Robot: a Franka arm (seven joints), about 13 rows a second.
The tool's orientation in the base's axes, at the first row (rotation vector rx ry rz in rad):
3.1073 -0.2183 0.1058
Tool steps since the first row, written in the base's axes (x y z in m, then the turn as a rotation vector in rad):
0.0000 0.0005 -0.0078 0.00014 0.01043 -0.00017
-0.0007 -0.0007 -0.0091 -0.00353 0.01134 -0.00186
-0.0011 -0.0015 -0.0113 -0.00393 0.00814 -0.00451
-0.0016 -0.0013 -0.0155 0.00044 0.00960 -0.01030
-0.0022 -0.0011 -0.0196 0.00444 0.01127 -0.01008
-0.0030 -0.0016 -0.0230 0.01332 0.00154 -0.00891
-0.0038 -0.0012 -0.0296 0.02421 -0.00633 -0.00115
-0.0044 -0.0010 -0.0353 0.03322 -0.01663 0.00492
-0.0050 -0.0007 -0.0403 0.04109 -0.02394 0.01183
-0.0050 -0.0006 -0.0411 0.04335 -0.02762 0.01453
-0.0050 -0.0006 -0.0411 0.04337 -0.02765 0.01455
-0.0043 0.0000 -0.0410 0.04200 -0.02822 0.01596
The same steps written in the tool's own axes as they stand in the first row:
-0.0006 -0.0007 0.0078 -0.00132 -0.01035 -0.00013
-0.0012 0.0006 0.0091 -0.00519 -0.01077 0.00129
-0.0017 0.0014 0.0112 -0.00533 -0.00760 0.00400
-0.0025 0.0012 0.0154 -0.00161 -0.00977 0.01002
-0.0034 0.0010 0.0194 0.00212 -0.01198 0.01001
-0.0043 0.0015 0.0228 0.01233 -0.00357 0.00972
-0.0056 0.0011 0.0293 0.02472 0.00284 0.00293
-0.0067 0.0009 0.0349 0.03547 0.01189 -0.00223
-0.0076 0.0006 0.0399 0.04474 0.01816 -0.00838
-0.0077 0.0005 0.0407 0.04767 0.02154 -0.01082
-0.0077 0.0005 0.0407 0.04769 0.02157 -0.01084
-0.0071 -0.0002 0.0406 0.04652 0.02235 -0.01232

